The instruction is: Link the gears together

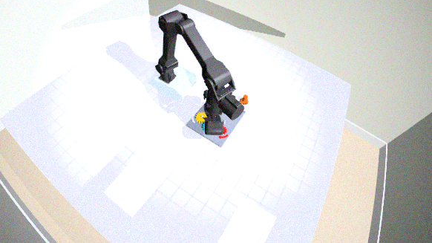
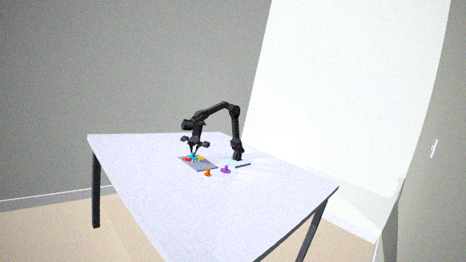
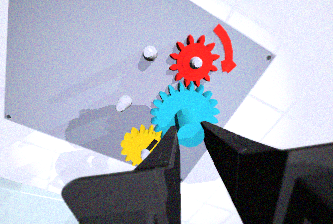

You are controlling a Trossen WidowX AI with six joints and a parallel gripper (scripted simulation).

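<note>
My gripper tip is now 1 cm above the cyan gear. From my gripper tip the other things lie so: yellow gear (5 cm behind, 2 cm to the left, 2 cm below); red gear (5 cm ahead, 2 cm to the left, 2 cm below); red arrow (7 cm ahead, 3 cm below).
</note>
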